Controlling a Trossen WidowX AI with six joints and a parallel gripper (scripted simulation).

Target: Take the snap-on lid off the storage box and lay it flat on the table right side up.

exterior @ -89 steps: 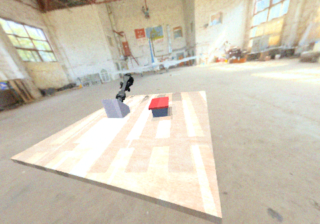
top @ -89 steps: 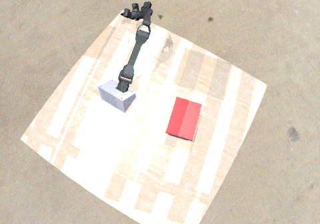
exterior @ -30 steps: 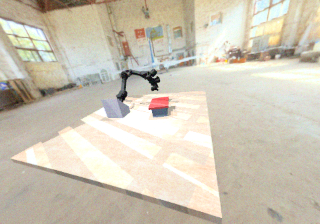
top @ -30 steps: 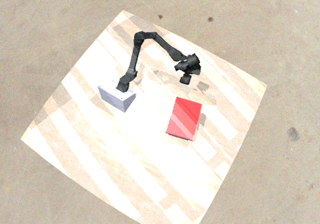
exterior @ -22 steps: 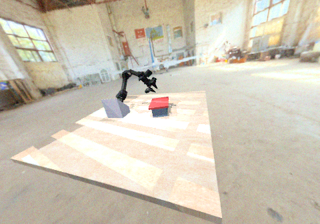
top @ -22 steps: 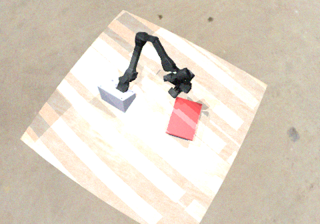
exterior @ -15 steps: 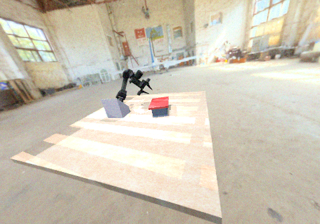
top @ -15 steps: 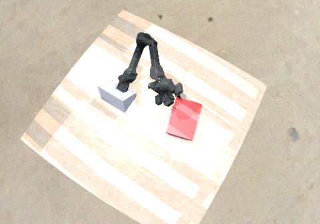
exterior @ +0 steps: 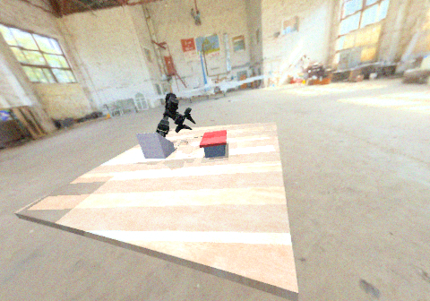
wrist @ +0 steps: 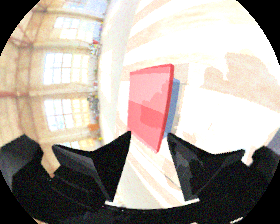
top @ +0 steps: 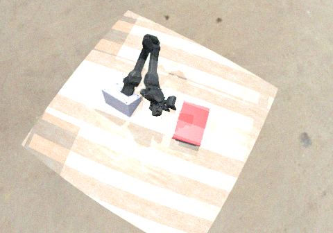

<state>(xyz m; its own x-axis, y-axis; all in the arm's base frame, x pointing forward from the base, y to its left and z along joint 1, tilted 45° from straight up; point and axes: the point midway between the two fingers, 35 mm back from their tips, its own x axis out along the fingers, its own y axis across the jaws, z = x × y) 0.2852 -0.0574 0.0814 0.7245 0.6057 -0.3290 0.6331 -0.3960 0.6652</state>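
The red lid lies 120 mm ahead of my gripper tip, 100 mm below it and 30 mm to the left of it. The rest, counted from my gripper tip: storage box 150 mm below, 120 mm ahead, 30 mm to the left.
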